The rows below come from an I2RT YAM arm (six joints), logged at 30 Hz.
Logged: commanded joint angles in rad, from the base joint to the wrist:
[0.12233, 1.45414, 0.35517, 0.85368, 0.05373, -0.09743]
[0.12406, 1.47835, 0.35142, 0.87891, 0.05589, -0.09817]
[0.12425, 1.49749, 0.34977, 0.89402, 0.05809, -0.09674]
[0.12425, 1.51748, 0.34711, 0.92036, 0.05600, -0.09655]
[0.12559, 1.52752, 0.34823, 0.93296, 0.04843, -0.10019]
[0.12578, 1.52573, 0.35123, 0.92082, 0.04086, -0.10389]
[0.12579, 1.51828, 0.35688, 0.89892, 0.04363, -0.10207]
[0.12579, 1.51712, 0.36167, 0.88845, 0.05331, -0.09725]
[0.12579, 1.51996, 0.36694, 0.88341, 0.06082, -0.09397]
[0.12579, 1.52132, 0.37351, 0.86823, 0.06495, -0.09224]
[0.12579, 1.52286, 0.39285, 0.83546, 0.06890, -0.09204]
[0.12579, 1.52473, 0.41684, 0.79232, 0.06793, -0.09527]
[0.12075, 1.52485, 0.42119, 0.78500, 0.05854, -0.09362]
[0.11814, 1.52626, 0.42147, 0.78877, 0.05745, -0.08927]
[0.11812, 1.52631, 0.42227, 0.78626, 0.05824, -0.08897]
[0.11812, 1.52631, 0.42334, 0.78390, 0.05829, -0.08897]
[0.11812, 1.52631, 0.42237, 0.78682, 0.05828, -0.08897]
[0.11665, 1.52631, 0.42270, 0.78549, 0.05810, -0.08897]
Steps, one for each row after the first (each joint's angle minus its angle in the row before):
[0.00173, 0.02421, -0.00375, 0.02523, 0.00216, -0.00074]
[0.00019, 0.01914, -0.00165, 0.01511, 0.00220, 0.00143]
[0.00000, 0.01999, -0.00266, 0.02634, -0.00209, 0.00019]
[0.00134, 0.01004, 0.00112, 0.01260, -0.00757, -0.00364]
[0.00019, -0.00179, 0.00300, -0.01214, -0.00757, -0.00370]
[0.00001, -0.00745, 0.00565, -0.02190, 0.00277, 0.00182]
[0.00000, -0.00116, 0.00479, -0.01047, 0.00968, 0.00482]
[0.00000, 0.00284, 0.00527, -0.00504, 0.00751, 0.00328]
[0.00000, 0.00136, 0.00657, -0.01518, 0.00413, 0.00173]
[0.00000, 0.00154, 0.01934, -0.03277, 0.00395, 0.00020]
[0.00000, 0.00187, 0.02399, -0.04314, -0.00097, -0.00323]
[-0.00504, 0.00012, 0.00435, -0.00732, -0.00939, 0.00165]
[-0.00261, 0.00141, 0.00028, 0.00377, -0.00109, 0.00435]
[-0.00002, 0.00005, 0.00080, -0.00251, 0.00079, 0.00030]
[0.00000, 0.00000, 0.00107, -0.00236, 0.00005, 0.00000]
[0.00000, 0.00000, -0.00097, 0.00292, -0.00001, 0.00000]
[-0.00147, 0.00000, 0.00033, -0.00133, -0.00018, 0.00000]

